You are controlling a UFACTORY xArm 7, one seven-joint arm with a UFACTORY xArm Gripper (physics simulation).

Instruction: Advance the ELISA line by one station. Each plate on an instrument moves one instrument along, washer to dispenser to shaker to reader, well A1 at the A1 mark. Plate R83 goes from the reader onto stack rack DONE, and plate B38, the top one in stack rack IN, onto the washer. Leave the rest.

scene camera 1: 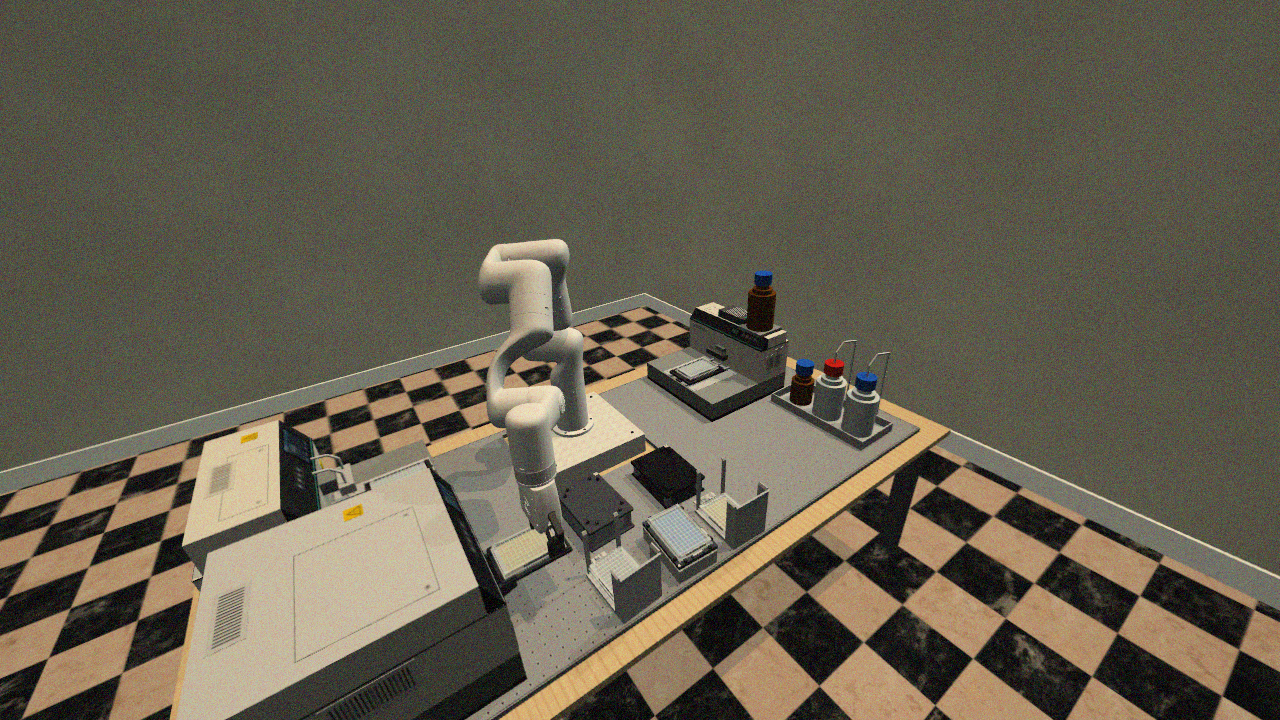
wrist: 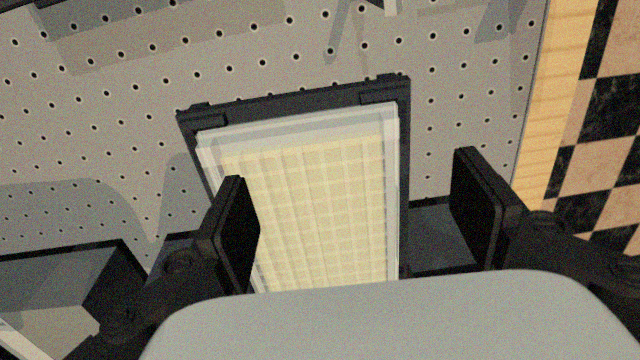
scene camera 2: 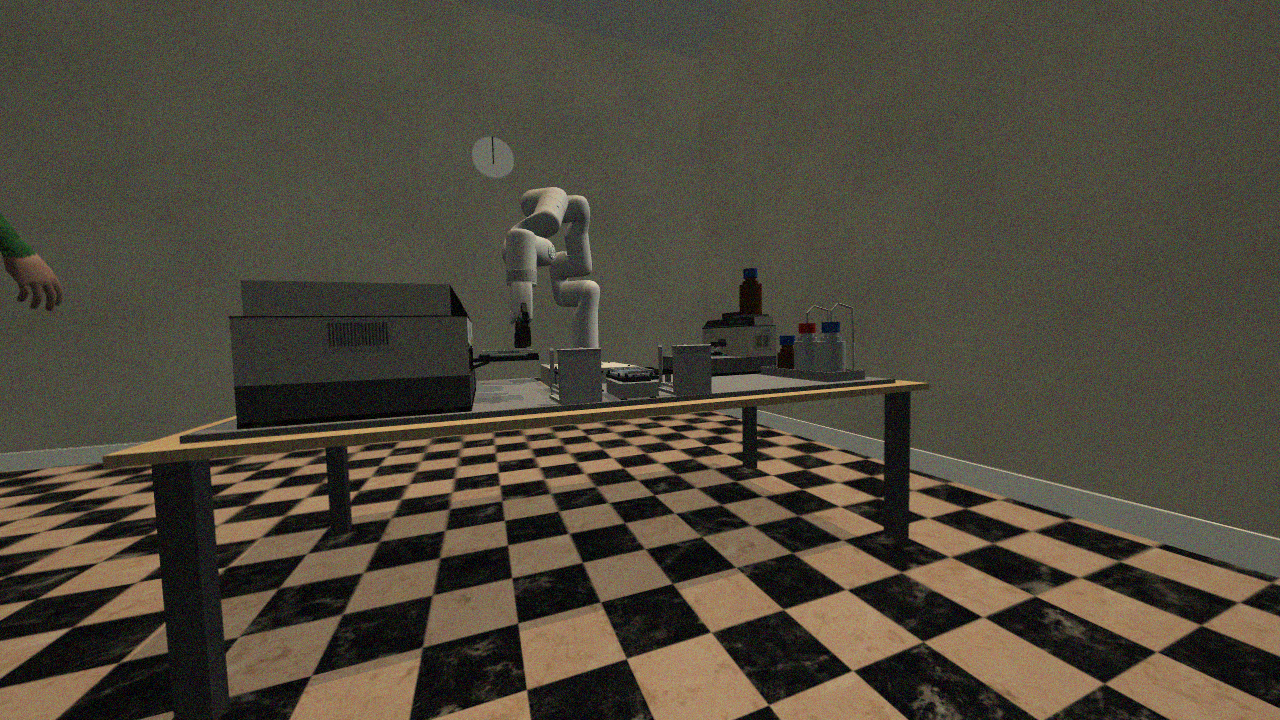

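Pixels of known places: gripper, fingertip midpoint: (scene camera 1: 547, 539) (wrist: 349, 190) (scene camera 2: 522, 347); arm's base, link origin: (scene camera 1: 572, 425).
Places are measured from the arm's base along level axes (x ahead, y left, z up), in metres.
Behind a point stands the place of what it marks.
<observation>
A plate with yellow wells (scene camera 1: 519, 553) @[x 0.343, y -0.399, z 0.072 m] (wrist: 320, 200) @[x 0.348, y -0.351, z 0.073 m] lies on the black tray (scene camera 2: 510, 357) @[x 0.387, y -0.384, z 0.056 m] (wrist: 300, 102) @[x 0.355, y -0.310, z 0.059 m] that sticks out of the large instrument (scene camera 1: 375, 573) @[x 0.332, y -0.621, z 0.218 m] (scene camera 2: 353, 358) @[x 0.433, y -0.700, z 0.070 m]. My gripper (scene camera 1: 554, 535) @[x 0.363, y -0.346, z 0.080 m] (scene camera 2: 522, 336) @[x 0.363, y -0.346, z 0.080 m] (wrist: 349, 190) @[x 0.363, y -0.346, z 0.080 m] is open and empty above this plate. In the wrist view the left finger overlaps the plate's left edge, and the right finger stands clear of its right edge. A light-blue plate (scene camera 1: 680, 533) @[x 0.512, y -0.115, z 0.015 m] sits on a low device between two racks. The left rack (scene camera 1: 637, 583) @[x 0.539, y -0.274, z 0.035 m] holds pale plates, the right rack (scene camera 1: 748, 517) @[x 0.600, y 0.011, z 0.025 m] a yellowish one. Another plate (scene camera 1: 697, 368) @[x 0.118, y 0.452, z 0.041 m] lies on the back-right instrument. Labels are unreadable.
A second boxy instrument (scene camera 1: 237, 479) @[x -0.107, y -0.726, z 0.218 m] stands at the back left. A dark raised stand (scene camera 1: 597, 505) @[x 0.309, y -0.174, z 0.008 m] and a black block (scene camera 1: 666, 472) @[x 0.346, y 0.030, z -0.006 m] are between the arm base and the racks. Bottles stand in a tray (scene camera 1: 872, 438) @[x 0.674, y 0.543, z -0.032 m] at the right. A brown bottle (scene camera 1: 761, 306) @[x 0.273, y 0.574, z 0.265 m] tops the back-right instrument.
</observation>
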